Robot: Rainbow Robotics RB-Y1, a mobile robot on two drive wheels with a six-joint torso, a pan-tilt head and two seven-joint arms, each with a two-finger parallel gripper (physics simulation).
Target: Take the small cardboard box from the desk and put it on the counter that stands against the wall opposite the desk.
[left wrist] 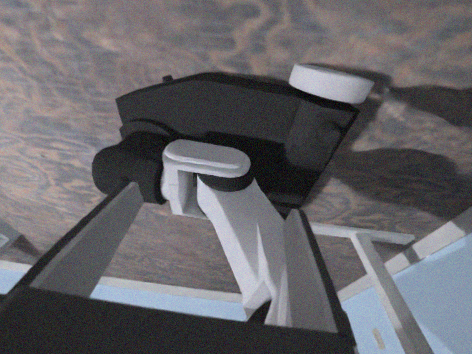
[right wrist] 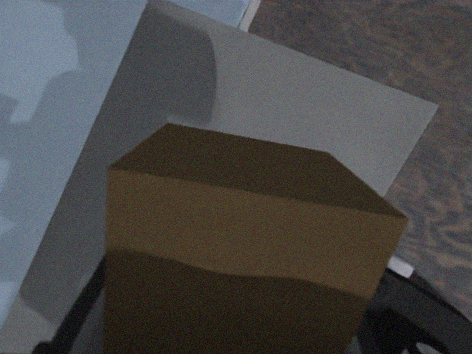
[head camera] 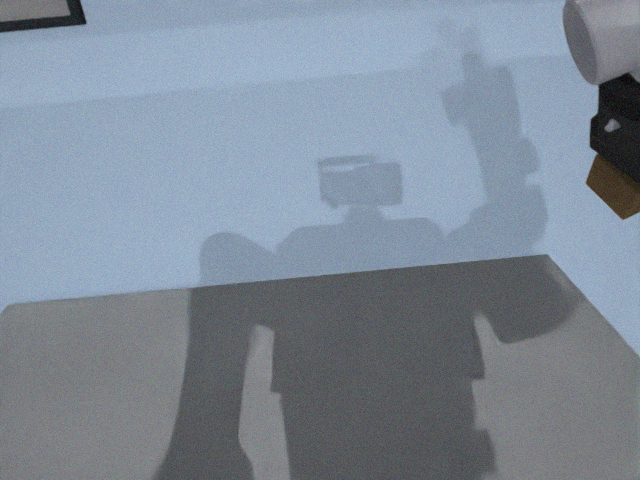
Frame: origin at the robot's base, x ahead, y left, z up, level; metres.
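Seen in the pictures: left gripper, fingertip midpoint: (left wrist: 214, 204).
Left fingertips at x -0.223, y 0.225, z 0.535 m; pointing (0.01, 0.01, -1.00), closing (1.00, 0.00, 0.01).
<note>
Offsets run from my left fingertips to a thing's middle. "spot": to the spot under its first point. Level surfaces: height alone.
The small cardboard box {0.565 m right, 0.573 m ahead, 0.719 m up} (head camera: 612, 190) (right wrist: 250, 225) is brown and is held at the right edge of the head view. My right gripper (head camera: 614, 164) (right wrist: 235, 300) is shut on it; the box hides most of the fingers in the right wrist view. The box is in the air, in front of the wall in the head view. A grey flat top {0.186 m up} (head camera: 93, 372) (right wrist: 310, 105) stands against the light blue wall and looks like the counter. It lies below and beyond the box in the right wrist view. My left gripper (left wrist: 214, 204) is open and empty, above the robot's own base.
The light blue wall (head camera: 129, 196) rises behind the grey top and carries the robot's shadow. A dark-edged frame {spot: 0.359 m left, 1.204 m ahead, 0.875 m up} (head camera: 41, 24) shows at the upper left. Brown patterned floor {0.533 m down} (left wrist: 60, 65) (right wrist: 430, 165) lies beside the grey top. Thin pale bars (left wrist: 382, 280) stand at the lower right of the left wrist view.
</note>
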